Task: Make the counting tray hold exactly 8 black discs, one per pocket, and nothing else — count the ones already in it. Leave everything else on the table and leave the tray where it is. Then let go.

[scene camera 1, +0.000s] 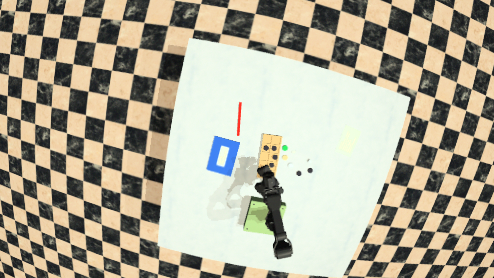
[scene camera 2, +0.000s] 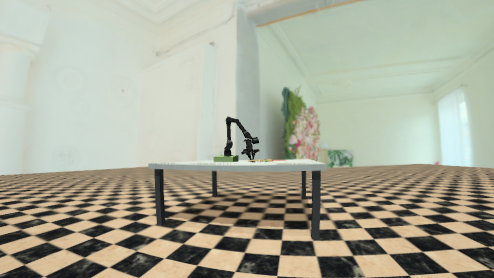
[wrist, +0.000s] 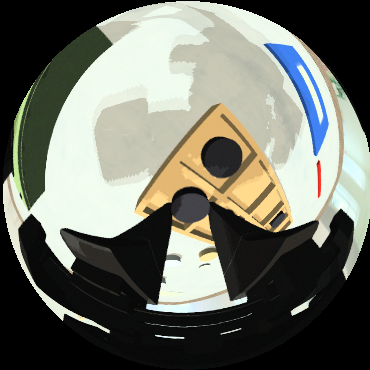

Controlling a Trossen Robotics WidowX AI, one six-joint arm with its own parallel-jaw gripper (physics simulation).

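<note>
The wooden counting tray (scene camera 1: 271, 138) (wrist: 215, 117) lies flat on the table. In scene camera 1, four black discs show in its pockets, including one disc (scene camera 1: 266, 148) on the left; the arm covers its near end. In the wrist view, a black disc (wrist: 221, 157) sits in an end pocket. My gripper (scene camera 2: 252, 159) (wrist: 189, 207) is shut on another black disc (wrist: 189, 209), low over the pocket beside it; whether that disc touches the pocket floor is unclear. Two loose black discs (scene camera 1: 299, 173) (scene camera 1: 310, 170) lie right of the tray.
A green disc (scene camera 1: 285, 148), a yellow disc (scene camera 1: 285, 157) (wrist: 207, 255) and pale discs lie just right of the tray. A blue frame (scene camera 1: 212, 154) (wrist: 284, 51) and a red stick (scene camera 1: 239, 119) (wrist: 319, 179) lie left. The arm stands at a green block (scene camera 1: 252, 217) (scene camera 2: 226, 159).
</note>
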